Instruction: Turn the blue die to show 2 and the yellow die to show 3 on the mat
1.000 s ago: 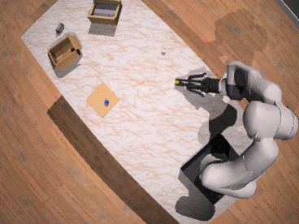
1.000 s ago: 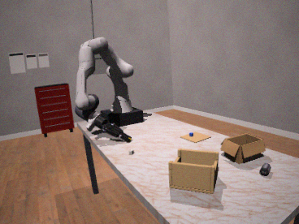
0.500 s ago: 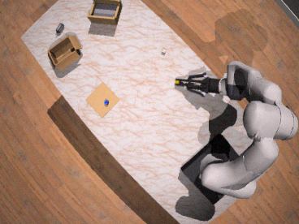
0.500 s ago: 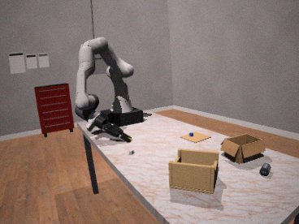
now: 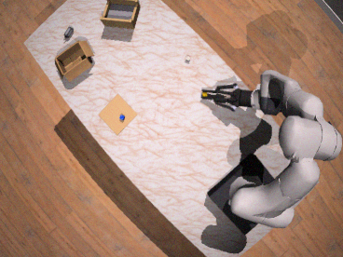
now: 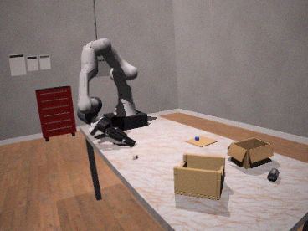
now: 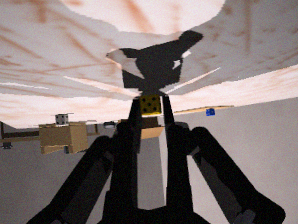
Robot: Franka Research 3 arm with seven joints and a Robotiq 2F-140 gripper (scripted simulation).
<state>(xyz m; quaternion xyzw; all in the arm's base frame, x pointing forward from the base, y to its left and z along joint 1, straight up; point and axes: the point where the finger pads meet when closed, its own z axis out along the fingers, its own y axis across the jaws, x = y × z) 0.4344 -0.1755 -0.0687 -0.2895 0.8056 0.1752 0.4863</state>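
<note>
My gripper is now 1 cm short of the yellow die, 1 cm to the right of it and 2 cm above it. Also, from my hand: white die: 19 cm ahead, 5 cm to the right, 2 cm below; then blue die: 19 cm ahead, 37 cm to the left, 1 cm below; then tan mat: 22 cm ahead, 38 cm to the left, 3 cm below.
</note>
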